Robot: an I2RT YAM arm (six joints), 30 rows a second.
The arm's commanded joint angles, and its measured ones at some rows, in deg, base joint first. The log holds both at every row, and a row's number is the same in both.
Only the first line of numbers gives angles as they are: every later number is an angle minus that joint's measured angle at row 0.
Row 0, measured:
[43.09, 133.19, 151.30, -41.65, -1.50, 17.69]
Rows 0 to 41, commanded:
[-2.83, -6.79, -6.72, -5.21, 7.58, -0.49]
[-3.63, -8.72, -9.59, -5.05, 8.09, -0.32]
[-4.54, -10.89, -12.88, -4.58, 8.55, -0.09]
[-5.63, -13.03, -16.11, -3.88, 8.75, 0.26]
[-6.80, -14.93, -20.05, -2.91, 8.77, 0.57]
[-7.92, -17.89, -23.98, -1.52, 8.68, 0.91]
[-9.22, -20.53, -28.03, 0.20, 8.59, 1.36]
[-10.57, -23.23, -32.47, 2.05, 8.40, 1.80]
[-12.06, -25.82, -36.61, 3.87, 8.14, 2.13]
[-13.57, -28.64, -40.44, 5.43, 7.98, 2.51]
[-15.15, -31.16, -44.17, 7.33, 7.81, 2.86]
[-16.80, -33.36, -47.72, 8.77, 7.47, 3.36]
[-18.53, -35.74, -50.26, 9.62, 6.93, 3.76]
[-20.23, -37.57, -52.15, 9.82, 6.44, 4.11]
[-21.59, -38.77, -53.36, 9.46, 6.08, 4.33]
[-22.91, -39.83, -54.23, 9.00, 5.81, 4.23]
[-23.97, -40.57, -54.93, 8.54, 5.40, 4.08]
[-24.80, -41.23, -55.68, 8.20, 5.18, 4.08]
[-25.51, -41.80, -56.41, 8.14, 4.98, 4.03]
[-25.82, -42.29, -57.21, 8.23, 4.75, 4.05]
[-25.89, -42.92, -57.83, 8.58, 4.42, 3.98]
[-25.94, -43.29, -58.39, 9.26, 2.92, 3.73]
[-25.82, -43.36, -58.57, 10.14, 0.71, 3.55]
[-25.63, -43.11, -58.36, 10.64, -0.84, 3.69]
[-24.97, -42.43, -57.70, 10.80, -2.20, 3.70]
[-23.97, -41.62, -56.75, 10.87, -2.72, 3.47]
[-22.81, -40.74, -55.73, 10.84, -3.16, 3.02]
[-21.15, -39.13, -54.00, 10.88, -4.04, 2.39]
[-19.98, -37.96, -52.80, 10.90, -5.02, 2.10]
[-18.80, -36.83, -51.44, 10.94, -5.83, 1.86]
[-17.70, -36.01, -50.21, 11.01, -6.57, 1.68]
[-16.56, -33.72, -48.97, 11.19, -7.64, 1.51]
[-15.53, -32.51, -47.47, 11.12, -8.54, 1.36]
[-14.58, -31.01, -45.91, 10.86, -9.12, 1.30]
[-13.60, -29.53, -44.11, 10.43, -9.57, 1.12]
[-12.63, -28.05, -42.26, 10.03, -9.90, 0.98]
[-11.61, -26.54, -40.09, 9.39, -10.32, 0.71]
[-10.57, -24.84, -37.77, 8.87, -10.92, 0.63]
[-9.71, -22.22, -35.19, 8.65, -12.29, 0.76]
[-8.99, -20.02, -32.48, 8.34, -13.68, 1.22]
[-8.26, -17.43, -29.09, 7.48, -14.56, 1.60]
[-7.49, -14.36, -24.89, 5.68, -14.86, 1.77]
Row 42, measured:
[-9.33, -20.18, -31.71, 9.73, -10.69, 1.77]
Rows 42 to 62, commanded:
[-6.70, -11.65, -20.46, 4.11, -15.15, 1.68]
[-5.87, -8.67, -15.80, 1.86, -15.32, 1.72]
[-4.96, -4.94, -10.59, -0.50, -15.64, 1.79]
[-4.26, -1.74, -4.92, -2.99, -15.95, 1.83]
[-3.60, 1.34, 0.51, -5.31, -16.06, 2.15]
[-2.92, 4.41, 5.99, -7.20, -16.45, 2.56]
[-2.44, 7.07, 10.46, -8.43, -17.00, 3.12]
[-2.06, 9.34, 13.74, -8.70, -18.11, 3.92]
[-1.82, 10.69, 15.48, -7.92, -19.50, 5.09]
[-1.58, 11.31, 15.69, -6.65, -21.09, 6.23]
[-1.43, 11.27, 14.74, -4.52, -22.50, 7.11]
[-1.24, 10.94, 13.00, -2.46, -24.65, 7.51]
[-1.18, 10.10, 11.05, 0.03, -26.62, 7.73]
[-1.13, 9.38, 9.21, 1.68, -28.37, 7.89]
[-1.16, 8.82, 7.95, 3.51, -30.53, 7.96]
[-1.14, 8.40, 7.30, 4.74, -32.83, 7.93]
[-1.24, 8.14, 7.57, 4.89, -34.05, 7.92]
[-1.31, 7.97, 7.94, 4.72, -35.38, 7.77]
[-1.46, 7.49, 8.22, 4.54, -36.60, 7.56]
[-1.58, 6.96, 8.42, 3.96, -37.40, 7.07]
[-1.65, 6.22, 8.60, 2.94, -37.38, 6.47]
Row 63, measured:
[-1.49, 9.20, 8.40, 4.09, -31.82, 6.89]
